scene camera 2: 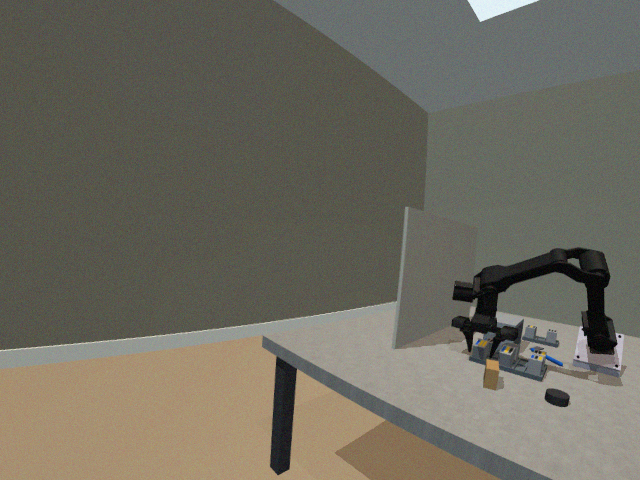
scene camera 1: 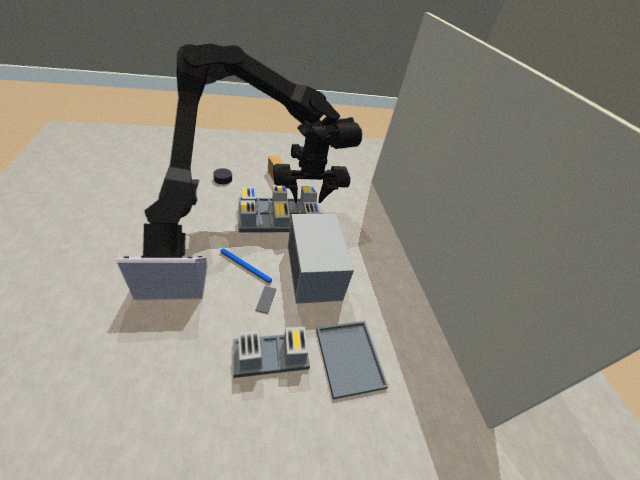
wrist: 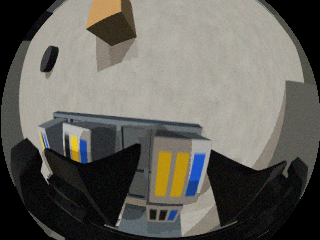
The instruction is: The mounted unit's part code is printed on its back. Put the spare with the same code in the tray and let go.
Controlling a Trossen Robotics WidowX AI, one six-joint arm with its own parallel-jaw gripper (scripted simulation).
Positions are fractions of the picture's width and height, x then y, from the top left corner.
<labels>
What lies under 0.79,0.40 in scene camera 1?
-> A tall panel.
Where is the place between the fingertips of my gripper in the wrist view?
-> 0.55,0.63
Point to a rack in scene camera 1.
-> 0.43,0.72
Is my gripper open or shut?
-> Open.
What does my gripper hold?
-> Nothing.
</labels>
